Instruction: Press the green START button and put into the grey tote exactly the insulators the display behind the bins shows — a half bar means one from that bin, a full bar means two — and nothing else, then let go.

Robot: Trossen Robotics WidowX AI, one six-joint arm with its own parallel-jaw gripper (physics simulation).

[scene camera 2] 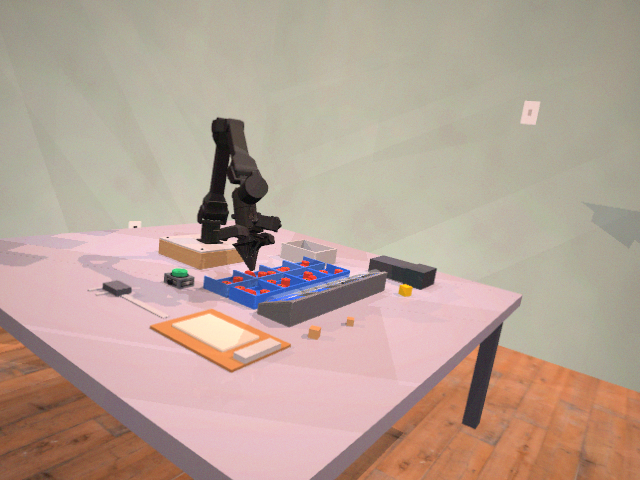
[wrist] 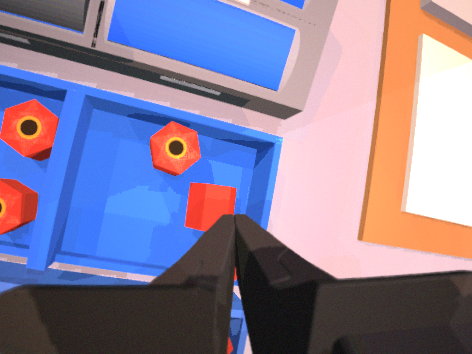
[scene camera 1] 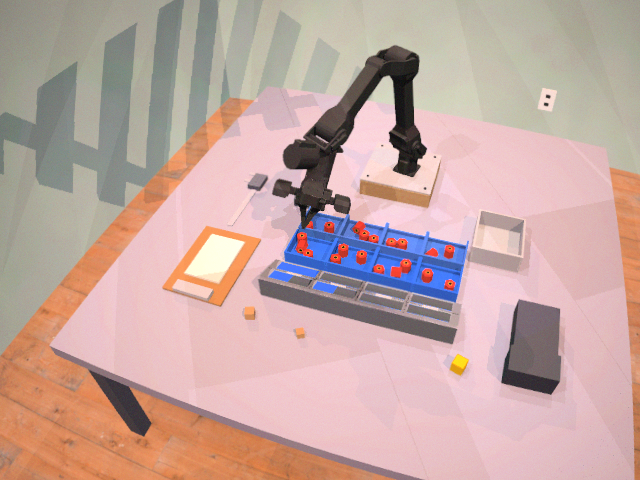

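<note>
My gripper is shut and empty, with its fingertips above the corner bin at the clipboard end. In the wrist view, that bin holds an upright red insulator and a red insulator on its side; more red shows behind the fingers. The blue bins hold more insulators. The grey display shows one full and one half bar in its first panel, and one half bar in the second. The grey tote shows no insulators inside. The green START button is hidden in scene camera 1.
An orange clipboard lies beside the display. A dark box and a yellow cube are at the other end. Two small orange cubes lie near the display. A grey device has a pale strip.
</note>
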